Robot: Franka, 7 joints.
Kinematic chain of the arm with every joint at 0, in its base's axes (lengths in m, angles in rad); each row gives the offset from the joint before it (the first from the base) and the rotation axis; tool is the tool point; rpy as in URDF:
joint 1: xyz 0 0 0.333 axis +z
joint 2: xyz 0 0 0 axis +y
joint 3: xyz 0 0 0.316 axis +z
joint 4: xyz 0.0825 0 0 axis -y
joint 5: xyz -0.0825 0 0.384 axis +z
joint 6: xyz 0 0 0 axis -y
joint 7: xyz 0.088 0 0 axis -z
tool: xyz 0 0 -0.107 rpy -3.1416 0 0
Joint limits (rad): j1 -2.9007..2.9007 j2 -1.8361..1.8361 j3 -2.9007..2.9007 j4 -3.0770..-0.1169 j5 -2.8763..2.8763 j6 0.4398..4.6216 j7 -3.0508..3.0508
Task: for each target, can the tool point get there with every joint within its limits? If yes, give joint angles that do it. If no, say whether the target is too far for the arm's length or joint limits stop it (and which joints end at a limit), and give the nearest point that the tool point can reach.
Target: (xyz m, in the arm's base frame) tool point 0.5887 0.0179 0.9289
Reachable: yes | joints -0.5743 0.7780 1.7262 -0.8584 -0.2291 3.1567 -0.5485
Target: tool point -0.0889 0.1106 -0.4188
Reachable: no: joint limits stop it (at a limit: joint 2) | nearest point -0.0998 0.1242 -0.3461 | short by 0.075 m
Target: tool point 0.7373 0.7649 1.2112
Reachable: no: too far | nearest point 0.4589 0.4761 0.8796 | short by 0.520 m
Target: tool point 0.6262 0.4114 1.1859
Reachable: no: too far | nearest point 0.4732 0.3109 0.9775 | short by 0.277 m
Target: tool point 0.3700 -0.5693 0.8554
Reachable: yes | joints -0.6160 0.7795 -1.2399 -0.5423 0.2167 2.6005 0.6548
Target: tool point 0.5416 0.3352 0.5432
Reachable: yes | joints -1.3055 -0.6469 1.6081 -1.8108 0.7182 2.5046 1.0584
